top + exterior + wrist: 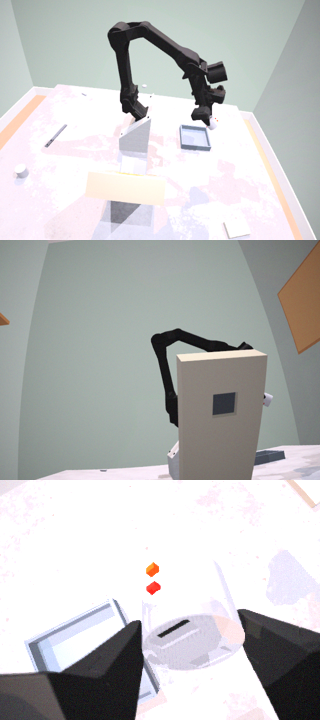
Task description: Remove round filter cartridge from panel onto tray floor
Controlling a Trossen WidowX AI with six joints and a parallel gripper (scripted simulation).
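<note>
The blue tray lies 230 mm below my gripper tip and 140 mm behind it. Round my gripper tip: cream service panel 260 mm ahead, 250 mm to the right, 90 mm below; filter cartridge right at my gripper tip; white pad 310 mm ahead, 230 mm below, 160 mm to the left.
</note>
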